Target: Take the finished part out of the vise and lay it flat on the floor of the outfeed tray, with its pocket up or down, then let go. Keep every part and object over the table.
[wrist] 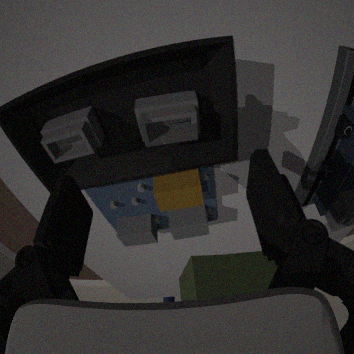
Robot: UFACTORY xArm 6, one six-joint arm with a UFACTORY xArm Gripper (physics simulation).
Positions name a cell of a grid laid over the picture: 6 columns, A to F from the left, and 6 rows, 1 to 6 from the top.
Labels:
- gripper: C4
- grey part: C2
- brass block: D4
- grey part: B3
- blue plate: C4

